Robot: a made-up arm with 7 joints.
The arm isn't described. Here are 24 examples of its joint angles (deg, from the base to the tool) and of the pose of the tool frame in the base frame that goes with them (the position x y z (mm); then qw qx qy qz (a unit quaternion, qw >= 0)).
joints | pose
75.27 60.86 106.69 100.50 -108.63 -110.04 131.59 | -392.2 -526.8 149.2 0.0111 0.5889 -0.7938 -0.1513
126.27 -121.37 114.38 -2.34 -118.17 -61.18 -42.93 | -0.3 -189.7 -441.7 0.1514 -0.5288 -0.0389 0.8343
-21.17 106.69 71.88 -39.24 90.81 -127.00 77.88 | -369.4 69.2 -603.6 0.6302 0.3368 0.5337 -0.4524
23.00 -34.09 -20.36 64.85 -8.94 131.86 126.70 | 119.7 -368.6 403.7 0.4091 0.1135 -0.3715 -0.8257
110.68 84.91 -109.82 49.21 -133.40 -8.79 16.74 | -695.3 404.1 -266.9 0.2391 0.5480 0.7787 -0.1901
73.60 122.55 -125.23 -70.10 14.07 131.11 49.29 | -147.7 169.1 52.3 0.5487 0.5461 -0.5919 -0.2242
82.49 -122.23 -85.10 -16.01 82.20 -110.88 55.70 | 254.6 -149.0 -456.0 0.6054 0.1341 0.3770 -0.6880
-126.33 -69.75 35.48 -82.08 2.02 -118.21 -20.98 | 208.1 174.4 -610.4 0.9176 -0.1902 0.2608 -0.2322
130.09 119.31 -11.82 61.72 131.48 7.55 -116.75 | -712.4 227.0 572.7 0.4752 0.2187 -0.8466 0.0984
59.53 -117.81 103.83 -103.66 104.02 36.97 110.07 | -3.6 -90.2 50.8 0.3784 0.3333 -0.1289 0.8539
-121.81 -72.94 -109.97 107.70 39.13 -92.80 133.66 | 627.6 65.4 125.0 0.8513 0.1834 -0.4732 -0.1330
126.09 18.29 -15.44 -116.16 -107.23 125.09 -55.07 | -674.9 -321.2 572.7 0.0180 0.6748 0.1776 0.7161
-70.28 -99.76 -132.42 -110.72 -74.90 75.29 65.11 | 343.8 -86.9 304.5 0.2836 -0.6694 0.5882 -0.3543
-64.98 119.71 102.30 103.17 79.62 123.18 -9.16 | -855.6 -101.8 -10.5 0.2118 -0.0772 0.5584 -0.7984
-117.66 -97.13 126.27 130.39 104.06 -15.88 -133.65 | -123.7 -14.2 82.4 0.0114 0.0477 -0.3406 0.9389
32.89 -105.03 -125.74 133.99 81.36 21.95 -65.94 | -111.2 185.6 -38.9 0.3157 -0.0100 0.7332 0.6022
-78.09 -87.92 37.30 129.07 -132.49 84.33 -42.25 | -268.6 -174.8 -332.8 0.5416 -0.1183 0.6538 -0.5151
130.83 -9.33 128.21 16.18 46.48 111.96 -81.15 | 37.5 -373.2 285.9 0.3110 -0.8114 -0.2682 -0.4158
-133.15 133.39 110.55 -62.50 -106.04 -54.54 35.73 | 188.0 -62.1 680.9 0.2164 0.9406 0.0771 0.2501
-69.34 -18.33 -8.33 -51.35 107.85 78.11 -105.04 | -755.8 642.7 275.3 0.3935 0.2187 0.3796 0.8083
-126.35 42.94 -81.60 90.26 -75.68 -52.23 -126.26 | -688.9 101.7 -130.5 0.1093 -0.7105 0.5887 -0.3697
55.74 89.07 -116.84 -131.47 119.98 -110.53 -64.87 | -274.3 175.5 169.7 0.8331 0.4278 -0.1948 -0.2916
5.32 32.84 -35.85 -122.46 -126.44 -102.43 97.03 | -612.4 281.6 -119.5 0.1165 -0.3901 -0.0770 0.9101
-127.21 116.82 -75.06 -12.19 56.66 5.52 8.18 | -422.7 146.3 105.8 0.7842 -0.2161 0.0237 0.5811
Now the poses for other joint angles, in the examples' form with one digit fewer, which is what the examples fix.
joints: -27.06 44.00 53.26 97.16 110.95 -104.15 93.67
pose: 48 112 512 0.572 -0.742 -0.342 -0.071
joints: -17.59 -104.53 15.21 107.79 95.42 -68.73 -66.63
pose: 277 -193 289 0.021 -0.959 0.008 -0.282
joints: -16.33 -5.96 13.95 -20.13 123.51 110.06 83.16
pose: -530 232 232 0.666 0.031 0.659 -0.348
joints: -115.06 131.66 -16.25 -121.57 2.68 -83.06 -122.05
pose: -508 -312 -17 0.426 0.021 0.349 0.834
